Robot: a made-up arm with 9 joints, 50 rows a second.
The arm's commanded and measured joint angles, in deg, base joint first. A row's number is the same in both.
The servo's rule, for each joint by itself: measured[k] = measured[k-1] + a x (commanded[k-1-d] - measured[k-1]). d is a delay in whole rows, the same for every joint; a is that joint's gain. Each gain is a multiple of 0.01, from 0.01 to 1. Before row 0 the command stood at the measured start. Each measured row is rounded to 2 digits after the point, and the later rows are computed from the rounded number. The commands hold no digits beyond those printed.
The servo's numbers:
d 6
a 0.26 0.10 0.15 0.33 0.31 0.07 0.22 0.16 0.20
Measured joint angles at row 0:
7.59, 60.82, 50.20, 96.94, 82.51, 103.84, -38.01, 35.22, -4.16
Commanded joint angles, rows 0 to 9:
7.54, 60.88, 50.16, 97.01, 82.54, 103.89, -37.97, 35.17, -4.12
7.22, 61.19, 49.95, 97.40, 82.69, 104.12, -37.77, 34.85, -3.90
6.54, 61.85, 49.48, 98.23, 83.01, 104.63, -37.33, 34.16, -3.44
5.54, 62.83, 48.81, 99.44, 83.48, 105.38, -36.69, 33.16, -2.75
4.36, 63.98, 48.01, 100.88, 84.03, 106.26, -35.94, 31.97, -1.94
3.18, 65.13, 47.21, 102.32, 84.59, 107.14, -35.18, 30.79, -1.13
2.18, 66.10, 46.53, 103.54, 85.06, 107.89, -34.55, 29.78, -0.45
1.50, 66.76, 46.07, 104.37, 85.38, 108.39, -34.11, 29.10, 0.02
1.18, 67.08, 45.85, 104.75, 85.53, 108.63, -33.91, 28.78, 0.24
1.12, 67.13, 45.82, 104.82, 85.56, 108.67, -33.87, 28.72, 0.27
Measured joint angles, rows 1 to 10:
7.59, 60.82, 50.20, 96.94, 82.51, 103.84, -38.01, 35.22, -4.16
7.59, 60.82, 50.20, 96.94, 82.51, 103.84, -38.01, 35.22, -4.16
7.59, 60.82, 50.20, 96.94, 82.51, 103.84, -38.01, 35.22, -4.16
7.59, 60.82, 50.20, 96.94, 82.51, 103.84, -38.01, 35.22, -4.16
7.59, 60.82, 50.20, 96.94, 82.51, 103.84, -38.01, 35.22, -4.16
7.59, 60.82, 50.20, 96.94, 82.51, 103.84, -38.01, 35.22, -4.16
7.58, 60.83, 50.19, 96.96, 82.52, 103.84, -38.00, 35.21, -4.15
7.49, 60.87, 50.15, 97.11, 82.57, 103.86, -37.95, 35.15, -4.10
7.24, 60.97, 50.05, 97.48, 82.71, 103.91, -37.81, 34.99, -3.97
6.80, 61.16, 49.86, 98.13, 82.95, 104.01, -37.56, 34.70, -3.73

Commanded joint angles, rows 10 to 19:
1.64, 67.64, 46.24, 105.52, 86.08, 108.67, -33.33, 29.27, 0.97
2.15, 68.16, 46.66, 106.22, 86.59, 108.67, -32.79, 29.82, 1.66
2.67, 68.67, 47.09, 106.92, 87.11, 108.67, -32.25, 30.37, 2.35
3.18, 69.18, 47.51, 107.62, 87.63, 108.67, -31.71, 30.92, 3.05
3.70, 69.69, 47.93, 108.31, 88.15, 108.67, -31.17, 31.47, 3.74
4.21, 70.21, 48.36, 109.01, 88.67, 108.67, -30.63, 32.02, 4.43
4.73, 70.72, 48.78, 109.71, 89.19, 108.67, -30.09, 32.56, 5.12
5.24, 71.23, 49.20, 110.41, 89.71, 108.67, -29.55, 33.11, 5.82
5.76, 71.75, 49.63, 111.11, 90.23, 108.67, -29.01, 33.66, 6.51
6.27, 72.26, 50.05, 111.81, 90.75, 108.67, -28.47, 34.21, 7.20
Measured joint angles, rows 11 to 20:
6.17, 61.44, 49.58, 99.04, 83.28, 104.17, -37.20, 34.26, -3.37
5.39, 61.81, 49.22, 100.12, 83.69, 104.38, -36.76, 33.70, -2.92
4.56, 62.24, 48.82, 101.25, 84.11, 104.63, -36.27, 33.07, -2.43
3.76, 62.69, 48.41, 102.28, 84.50, 104.89, -35.79, 32.43, -1.94
3.09, 63.13, 48.03, 103.10, 84.82, 105.15, -35.38, 31.85, -1.50
2.58, 63.53, 47.70, 103.67, 85.05, 105.40, -35.05, 31.35, -1.15
2.34, 63.94, 47.48, 104.28, 85.37, 105.63, -34.67, 31.02, -0.73
2.29, 64.36, 47.36, 104.92, 85.75, 105.84, -34.26, 30.83, -0.25
2.39, 64.79, 47.32, 105.58, 86.17, 106.04, -33.82, 30.76, 0.27
2.60, 65.23, 47.35, 106.25, 86.62, 106.22, -33.36, 30.79, 0.83

